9 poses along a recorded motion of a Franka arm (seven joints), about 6.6 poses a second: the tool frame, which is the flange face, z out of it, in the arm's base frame.
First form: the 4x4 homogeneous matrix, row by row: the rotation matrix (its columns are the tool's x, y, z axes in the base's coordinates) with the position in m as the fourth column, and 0 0 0 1 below. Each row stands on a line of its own.
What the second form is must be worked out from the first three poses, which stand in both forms.
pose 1, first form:
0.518, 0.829, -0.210, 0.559
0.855, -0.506, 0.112, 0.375
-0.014, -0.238, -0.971, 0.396
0, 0, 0, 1
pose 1, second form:
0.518, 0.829, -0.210, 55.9
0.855, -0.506, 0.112, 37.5
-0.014, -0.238, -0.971, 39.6
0, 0, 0, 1

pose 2, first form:
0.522, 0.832, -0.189, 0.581
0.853, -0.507, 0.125, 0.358
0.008, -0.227, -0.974, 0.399
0, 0, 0, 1
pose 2, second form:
0.522, 0.832, -0.189, 58.1
0.853, -0.507, 0.125, 35.8
0.008, -0.227, -0.974, 39.9
0, 0, 0, 1

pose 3, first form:
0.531, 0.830, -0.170, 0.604
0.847, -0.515, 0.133, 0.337
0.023, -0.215, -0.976, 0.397
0, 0, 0, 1
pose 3, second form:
0.531, 0.830, -0.170, 60.4
0.847, -0.515, 0.133, 33.7
0.023, -0.215, -0.976, 39.7
0, 0, 0, 1

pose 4, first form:
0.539, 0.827, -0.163, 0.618
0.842, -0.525, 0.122, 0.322
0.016, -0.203, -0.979, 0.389
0, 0, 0, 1
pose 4, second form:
0.539, 0.827, -0.163, 61.8
0.842, -0.525, 0.122, 32.2
0.016, -0.203, -0.979, 38.9
0, 0, 0, 1

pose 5, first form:
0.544, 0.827, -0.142, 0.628
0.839, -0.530, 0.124, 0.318
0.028, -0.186, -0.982, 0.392
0, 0, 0, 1
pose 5, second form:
0.544, 0.827, -0.142, 62.8
0.839, -0.530, 0.124, 31.8
0.028, -0.186, -0.982, 39.2
0, 0, 0, 1

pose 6, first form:
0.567, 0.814, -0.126, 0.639
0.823, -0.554, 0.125, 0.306
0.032, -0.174, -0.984, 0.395
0, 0, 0, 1
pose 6, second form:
0.567, 0.814, -0.126, 63.9
0.823, -0.554, 0.125, 30.6
0.032, -0.174, -0.984, 39.5
0, 0, 0, 1

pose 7, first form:
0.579, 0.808, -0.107, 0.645
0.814, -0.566, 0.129, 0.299
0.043, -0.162, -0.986, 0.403
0, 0, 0, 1
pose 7, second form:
0.579, 0.808, -0.107, 64.5
0.814, -0.566, 0.129, 29.9
0.043, -0.162, -0.986, 40.3
0, 0, 0, 1

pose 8, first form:
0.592, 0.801, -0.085, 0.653
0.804, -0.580, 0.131, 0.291
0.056, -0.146, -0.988, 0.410
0, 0, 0, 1
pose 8, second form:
0.592, 0.801, -0.085, 65.3
0.804, -0.580, 0.131, 29.1
0.056, -0.146, -0.988, 41.0
0, 0, 0, 1

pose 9, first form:
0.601, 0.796, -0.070, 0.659
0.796, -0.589, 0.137, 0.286
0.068, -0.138, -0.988, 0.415
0, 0, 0, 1
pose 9, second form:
0.601, 0.796, -0.070, 65.9
0.796, -0.589, 0.137, 28.6
0.068, -0.138, -0.988, 41.5
0, 0, 0, 1

